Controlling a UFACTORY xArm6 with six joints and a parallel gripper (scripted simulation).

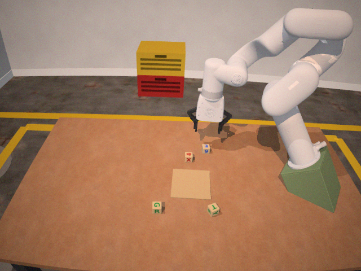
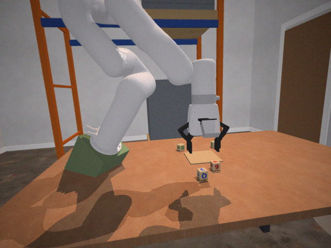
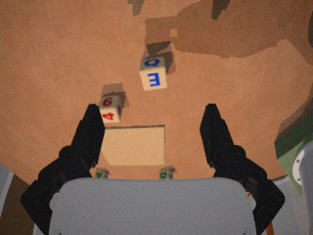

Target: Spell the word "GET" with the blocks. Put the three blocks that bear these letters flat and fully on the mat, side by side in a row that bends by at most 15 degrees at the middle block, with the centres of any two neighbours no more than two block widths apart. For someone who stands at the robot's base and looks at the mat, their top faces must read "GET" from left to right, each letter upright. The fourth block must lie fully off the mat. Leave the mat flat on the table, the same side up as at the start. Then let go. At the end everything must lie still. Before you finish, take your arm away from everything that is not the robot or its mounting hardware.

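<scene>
Right now the e block is 1 cm to the left of my hand and 9 cm below it. Round my hand: tan mat: 9 cm ahead, 18 cm to the left, 11 cm below; then t block: 4 cm ahead, 32 cm to the left, 9 cm below; then red-lettered block: 8 cm ahead, 5 cm to the left, 9 cm below.
</scene>
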